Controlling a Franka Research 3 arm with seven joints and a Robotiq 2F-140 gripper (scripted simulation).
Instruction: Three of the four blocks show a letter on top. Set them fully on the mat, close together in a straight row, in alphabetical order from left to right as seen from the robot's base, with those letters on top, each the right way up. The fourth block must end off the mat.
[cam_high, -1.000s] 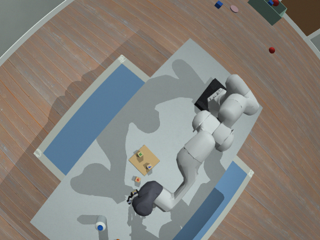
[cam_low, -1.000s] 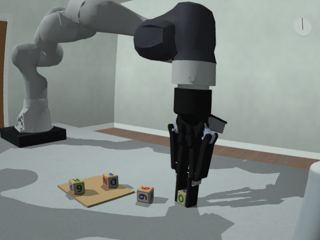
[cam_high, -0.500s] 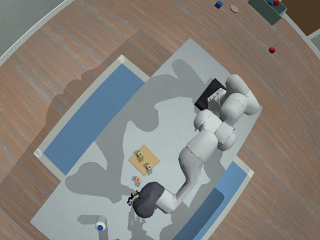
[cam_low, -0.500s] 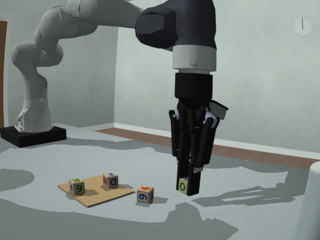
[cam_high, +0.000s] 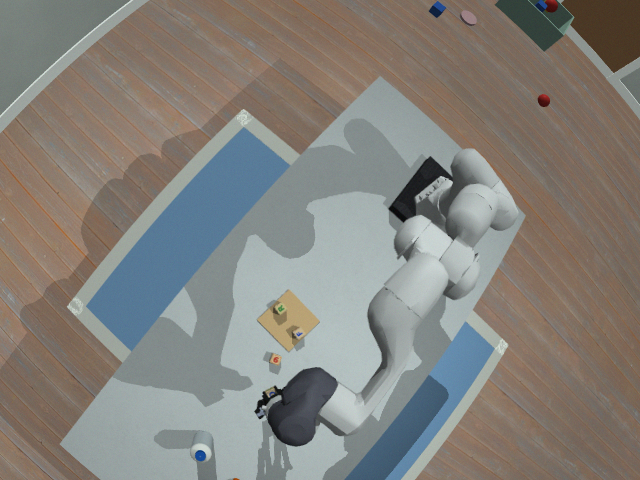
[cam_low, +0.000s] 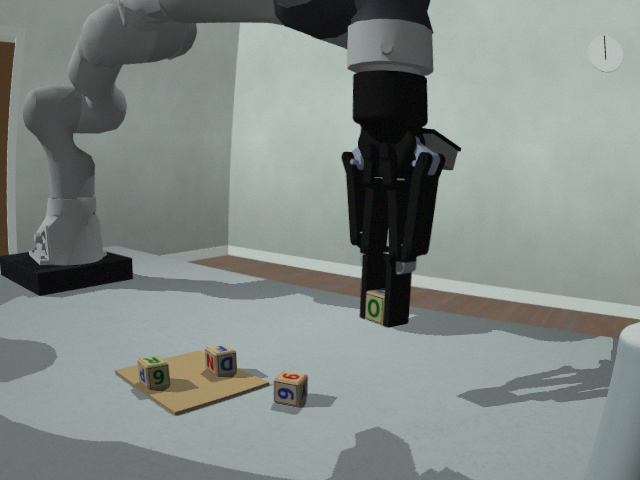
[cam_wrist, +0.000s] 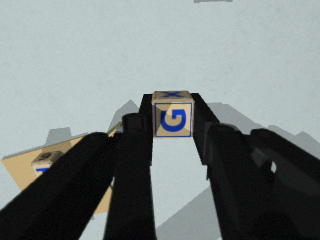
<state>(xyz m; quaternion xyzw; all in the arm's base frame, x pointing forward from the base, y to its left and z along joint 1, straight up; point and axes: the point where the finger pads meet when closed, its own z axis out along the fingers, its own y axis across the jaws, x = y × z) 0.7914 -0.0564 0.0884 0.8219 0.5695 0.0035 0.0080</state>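
Now: the tan mat 210 mm behind my hand, 130 mm below it and 90 mm to the right of it. The rest, counted from my hand: block 200 mm behind, 120 mm below, 40 mm to the right.
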